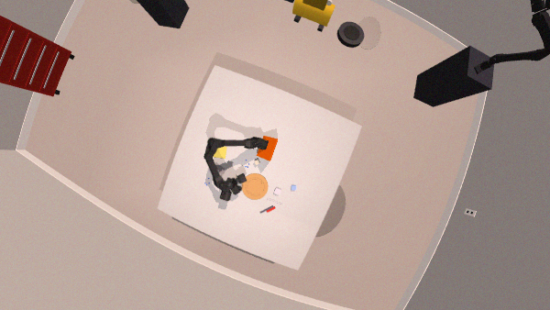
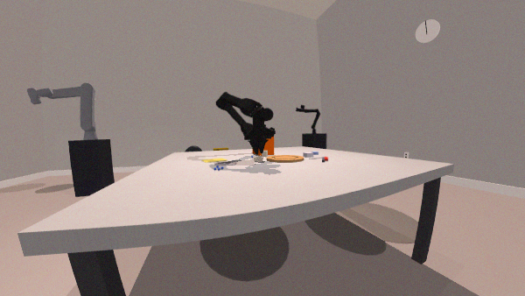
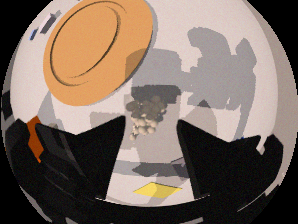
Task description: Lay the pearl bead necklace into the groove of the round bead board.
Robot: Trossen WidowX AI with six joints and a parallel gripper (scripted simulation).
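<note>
The round tan bead board lies 10 mm ahead of my gripper tip, 150 mm to the left of it and 30 mm below it. Also, from my gripper tip: tool: 150 mm ahead, 300 mm to the left, 30 mm below; then yellow pad: 160 mm behind, 200 mm to the right, 40 mm below; then white square: 10 mm behind, 320 mm to the left, 30 mm below.
</note>
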